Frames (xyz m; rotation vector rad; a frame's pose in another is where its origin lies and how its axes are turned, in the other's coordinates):
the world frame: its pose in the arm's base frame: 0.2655 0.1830 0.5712 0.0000 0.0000 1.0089
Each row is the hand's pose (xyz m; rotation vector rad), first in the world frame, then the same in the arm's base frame.
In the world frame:
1: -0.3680 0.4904 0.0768 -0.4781 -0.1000 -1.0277
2: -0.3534 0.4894 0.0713 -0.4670 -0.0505 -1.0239
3: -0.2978 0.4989 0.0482 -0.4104 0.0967 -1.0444
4: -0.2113 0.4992 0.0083 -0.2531 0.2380 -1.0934
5: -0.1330 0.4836 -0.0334 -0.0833 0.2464 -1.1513
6: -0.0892 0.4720 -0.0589 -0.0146 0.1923 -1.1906
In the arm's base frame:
1: -0.3456 0.1329 0.6480 -0.3538 -0.3045 -0.0379
2: -0.3369 0.1447 0.6425 -0.3675 -0.2580 -0.0327
3: -0.3154 0.1968 0.6194 -0.3875 -0.1085 -0.0497
4: -0.2695 0.2702 0.5795 -0.3200 0.0818 -0.0941
5: -0.2146 0.3281 0.5378 -0.1817 0.1660 -0.1478
6: -0.1815 0.3590 0.5123 -0.0997 0.1521 -0.1846

